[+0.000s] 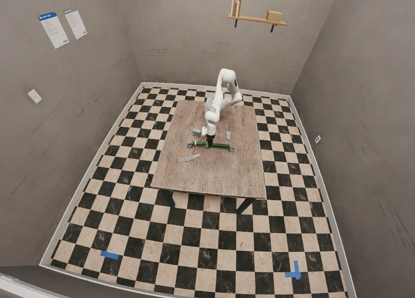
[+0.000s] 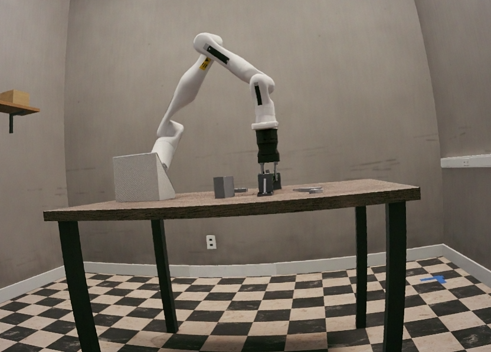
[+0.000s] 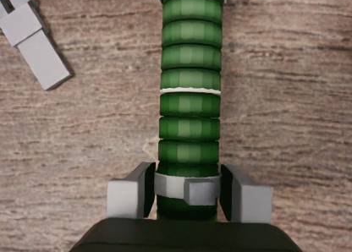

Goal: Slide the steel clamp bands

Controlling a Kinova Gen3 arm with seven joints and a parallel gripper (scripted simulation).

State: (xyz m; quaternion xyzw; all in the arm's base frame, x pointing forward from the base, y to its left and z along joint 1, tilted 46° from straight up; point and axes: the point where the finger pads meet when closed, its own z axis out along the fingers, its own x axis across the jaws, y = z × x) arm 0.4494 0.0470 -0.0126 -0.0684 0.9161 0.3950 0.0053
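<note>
Right now the grey flat tool is 13 cm ahead of my hand, 9 cm to the right of it and 5 cm below it. From my hand the other things lie so: grey block: 12 cm behind, 13 cm to the right, 2 cm below.
</note>
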